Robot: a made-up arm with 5 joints.
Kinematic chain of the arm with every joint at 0, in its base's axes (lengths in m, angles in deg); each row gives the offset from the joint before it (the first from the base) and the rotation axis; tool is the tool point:
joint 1: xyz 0 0 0.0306 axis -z
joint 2: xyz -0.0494 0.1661 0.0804 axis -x
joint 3: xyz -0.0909 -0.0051 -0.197 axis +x
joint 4: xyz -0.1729 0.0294 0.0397 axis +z
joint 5: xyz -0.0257 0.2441 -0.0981 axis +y
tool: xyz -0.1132 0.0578 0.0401
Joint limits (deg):
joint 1: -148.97..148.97
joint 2: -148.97..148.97
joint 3: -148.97..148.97
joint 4: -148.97..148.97
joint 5: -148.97..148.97
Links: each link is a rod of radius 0.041 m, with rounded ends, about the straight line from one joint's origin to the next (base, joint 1, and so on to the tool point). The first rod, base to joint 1, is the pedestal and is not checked.
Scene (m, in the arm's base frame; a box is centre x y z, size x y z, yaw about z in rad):
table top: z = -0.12
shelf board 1: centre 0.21 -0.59 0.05 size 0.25 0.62 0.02 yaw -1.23
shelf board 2: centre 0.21 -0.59 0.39 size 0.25 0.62 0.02 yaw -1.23
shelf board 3: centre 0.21 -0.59 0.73 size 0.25 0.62 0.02 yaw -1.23
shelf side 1: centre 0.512 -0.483 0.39 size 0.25 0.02 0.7 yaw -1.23
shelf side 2: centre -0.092 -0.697 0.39 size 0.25 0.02 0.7 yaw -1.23
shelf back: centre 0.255 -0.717 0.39 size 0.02 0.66 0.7 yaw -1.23
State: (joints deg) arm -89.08 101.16 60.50 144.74 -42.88
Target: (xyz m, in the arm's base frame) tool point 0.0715 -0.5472 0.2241
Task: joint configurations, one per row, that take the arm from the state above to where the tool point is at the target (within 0.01 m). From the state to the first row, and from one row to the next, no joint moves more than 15 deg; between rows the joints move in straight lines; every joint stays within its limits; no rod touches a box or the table.
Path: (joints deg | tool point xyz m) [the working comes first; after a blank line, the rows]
Joints at the target: -63.84 99.04 61.41 129.65 -44.18
Straight joint move there: clear.

1: -76.46 100.10 60.96 137.19 -43.53 | 0.2082 -0.4811 0.2467
2: -63.84 99.04 61.41 129.65 -44.18 | 0.0715 -0.5472 0.2241

